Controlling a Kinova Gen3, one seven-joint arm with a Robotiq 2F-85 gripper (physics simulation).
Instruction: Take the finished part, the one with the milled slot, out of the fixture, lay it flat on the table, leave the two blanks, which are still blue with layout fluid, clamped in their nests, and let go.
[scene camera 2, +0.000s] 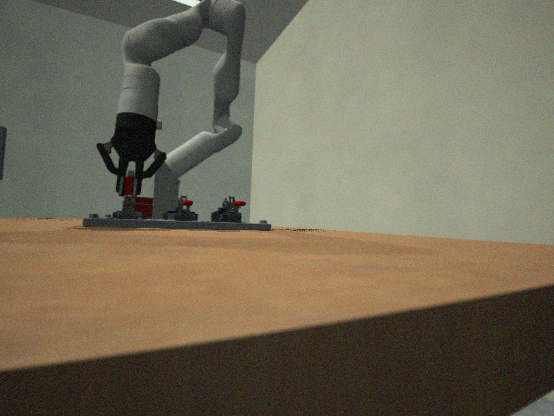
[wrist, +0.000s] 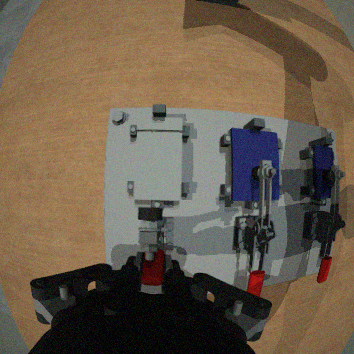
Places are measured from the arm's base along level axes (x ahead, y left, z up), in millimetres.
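Where they show: gripper, fingertip midpoint: (scene camera 2: 127, 196) (wrist: 152, 262); arm's base at its link origin: (scene camera 2: 168, 169).
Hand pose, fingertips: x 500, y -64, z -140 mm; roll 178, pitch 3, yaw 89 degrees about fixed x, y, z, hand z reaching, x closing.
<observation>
Each offset is from my fingertips to the top centre of the thing. "pt": to the spot under its first point. Level surfaces: height alone.
The finished part @(103 mm back, 6 mm right, 28 mm down) (wrist: 159, 167), pale grey with a thin dark slot line near its far edge, lies in the left nest of the fixture plate @(59 mm back, 107 mm left, 44 mm down) (wrist: 117, 200) (scene camera 2: 175, 225). Its toggle clamp is swung up and back, and the clamp's dark tip @(pt 54 mm back, 1 mm right, 52 mm up) (wrist: 150, 214) is clear of the part's near edge. My gripper (wrist: 152, 262) (scene camera 2: 129, 192) is shut on that clamp's red handle @(7 mm back, 1 mm left, 37 mm up) (wrist: 153, 274) (scene camera 2: 129, 185), which stands up between the fingers. One blue blank @(106 mm back, 104 mm left, 23 mm down) (wrist: 245, 150) sits in the middle nest and another blue blank @(109 mm back, 214 mm left, 18 mm down) (wrist: 319, 172) in the right nest, each under a lowered clamp arm.
The middle clamp's red handle @(5 mm ahead, 112 mm left, 13 mm up) (wrist: 256, 283) (scene camera 2: 187, 202) and the right clamp's red handle @(4 mm back, 222 mm left, 18 mm up) (wrist: 324, 270) (scene camera 2: 239, 203) point toward the gripper side. A bolt head @(pt 147 mm back, 59 mm right, 37 mm down) (wrist: 118, 117) stands at a plate corner. A red block-like object (scene camera 2: 144, 206) shows behind the plate. The wooden table @(59 mm down) (wrist: 65, 150) (scene camera 2: 225, 280) surrounds the plate.
</observation>
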